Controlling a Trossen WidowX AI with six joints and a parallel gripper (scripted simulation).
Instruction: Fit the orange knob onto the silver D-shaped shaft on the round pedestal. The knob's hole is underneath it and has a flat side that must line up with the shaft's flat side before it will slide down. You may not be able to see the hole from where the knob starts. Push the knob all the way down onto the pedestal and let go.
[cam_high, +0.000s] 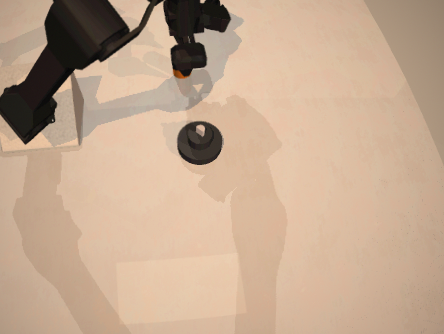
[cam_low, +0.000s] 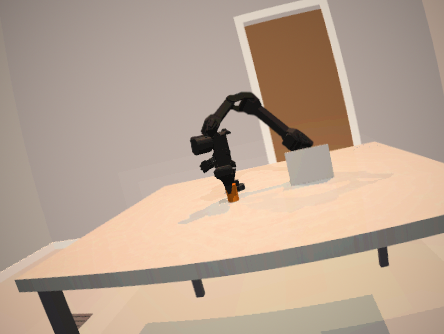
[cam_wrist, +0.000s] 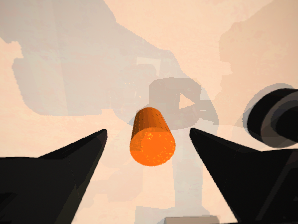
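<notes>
The orange knob lies 10 mm above my gripper tip. Also, from my gripper tip: round pedestal (190 mm to the right, 10 mm below, 10 mm ahead).
</notes>
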